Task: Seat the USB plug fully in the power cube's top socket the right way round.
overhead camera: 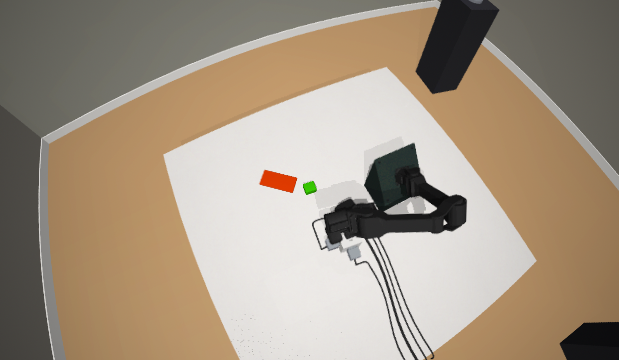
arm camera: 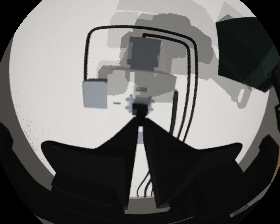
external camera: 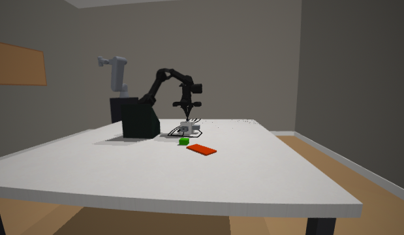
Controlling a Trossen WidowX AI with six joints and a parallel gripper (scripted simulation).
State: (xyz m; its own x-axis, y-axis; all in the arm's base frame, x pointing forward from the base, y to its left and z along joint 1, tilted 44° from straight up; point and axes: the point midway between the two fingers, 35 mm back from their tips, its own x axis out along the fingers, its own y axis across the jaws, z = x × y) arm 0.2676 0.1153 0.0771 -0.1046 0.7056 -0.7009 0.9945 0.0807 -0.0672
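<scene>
The dark USB plug lies 20 mm below my gripper tip. The rest, counted from my gripper tip: green block 60 mm ahead, 260 mm to the right, 90 mm below; then orange-red slab 170 mm ahead, 330 mm to the right, 100 mm below.
</scene>
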